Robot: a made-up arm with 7 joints. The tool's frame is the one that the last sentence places.
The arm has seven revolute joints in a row. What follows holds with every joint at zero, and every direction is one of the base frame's.
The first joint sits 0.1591 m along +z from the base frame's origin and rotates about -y.
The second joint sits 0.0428 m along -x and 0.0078 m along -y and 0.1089 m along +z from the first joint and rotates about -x.
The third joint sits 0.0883 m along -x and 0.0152 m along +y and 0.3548 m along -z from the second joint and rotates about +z.
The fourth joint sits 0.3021 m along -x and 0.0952 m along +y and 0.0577 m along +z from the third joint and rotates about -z.
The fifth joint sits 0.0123 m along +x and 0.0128 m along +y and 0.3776 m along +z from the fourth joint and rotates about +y.
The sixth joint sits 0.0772 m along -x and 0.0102 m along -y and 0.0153 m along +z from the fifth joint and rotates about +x.
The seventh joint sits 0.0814 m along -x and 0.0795 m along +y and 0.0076 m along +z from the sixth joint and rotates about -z.
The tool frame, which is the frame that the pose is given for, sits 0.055 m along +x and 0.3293 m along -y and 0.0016 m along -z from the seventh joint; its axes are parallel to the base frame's.
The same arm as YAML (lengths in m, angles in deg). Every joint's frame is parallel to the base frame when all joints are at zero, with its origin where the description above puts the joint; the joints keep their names.
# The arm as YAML. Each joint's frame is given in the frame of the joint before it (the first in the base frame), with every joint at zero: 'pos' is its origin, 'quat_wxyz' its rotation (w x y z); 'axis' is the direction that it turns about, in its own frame. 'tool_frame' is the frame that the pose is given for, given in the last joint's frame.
length_unit: m
angle_unit: deg
joints:
  - joint: joint 1
    pos: [0.0, 0.0, 0.1591]
    quat_wxyz: [1.0, 0.0, 0.0, 0.0]
    axis: [0.0, -1.0, 0.0]
  - joint: joint 2
    pos: [-0.0428, -0.0078, 0.1089]
    quat_wxyz: [1.0, 0.0, 0.0, 0.0]
    axis: [-1.0, 0.0, 0.0]
  - joint: joint 3
    pos: [-0.0883, 0.0152, -0.3548]
    quat_wxyz: [1.0, 0.0, 0.0, 0.0]
    axis: [0.0, 0.0, 1.0]
  - joint: joint 4
    pos: [-0.3021, 0.0952, 0.0577]
    quat_wxyz: [1.0, 0.0, 0.0, 0.0]
    axis: [0.0, 0.0, -1.0]
  - joint: joint 5
    pos: [0.0123, 0.0128, 0.3776]
    quat_wxyz: [1.0, 0.0, 0.0, 0.0]
    axis: [0.0, 1.0, 0.0]
  - joint: joint 6
    pos: [-0.0772, -0.0102, 0.0153]
    quat_wxyz: [1.0, 0.0, 0.0, 0.0]
    axis: [1.0, 0.0, 0.0]
  - joint: joint 7
    pos: [-0.0814, 0.0795, 0.0076]
    quat_wxyz: [1.0, 0.0, 0.0, 0.0]
    axis: [0.0, 0.0, -1.0]
tool_frame:
  pos: [0.055, -0.3293, -0.0016]
  quat_wxyz: [1.0, 0.0, 0.0, 0.0]

